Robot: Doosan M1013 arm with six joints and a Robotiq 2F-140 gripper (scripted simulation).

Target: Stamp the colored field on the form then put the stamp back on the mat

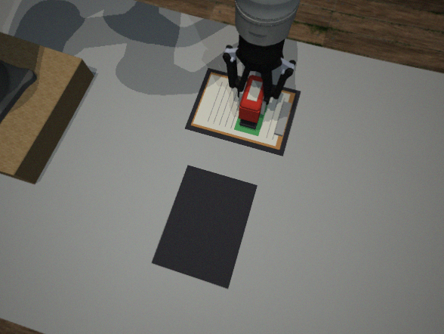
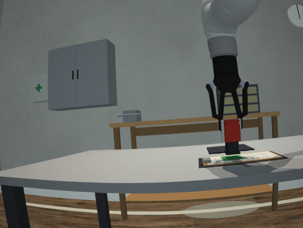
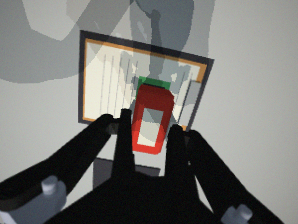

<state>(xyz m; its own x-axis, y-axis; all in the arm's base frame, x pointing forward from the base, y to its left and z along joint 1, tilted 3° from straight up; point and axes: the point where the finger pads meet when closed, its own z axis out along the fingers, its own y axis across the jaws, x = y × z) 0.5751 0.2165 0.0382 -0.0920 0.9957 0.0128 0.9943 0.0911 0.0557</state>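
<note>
The clipboard is 80 mm below my hand, 10 mm to the left of it and 10 mm behind it. From my hand the other things lie so: stamp (20 mm below); then dark mat (280 mm to the right, 80 mm below).
</note>
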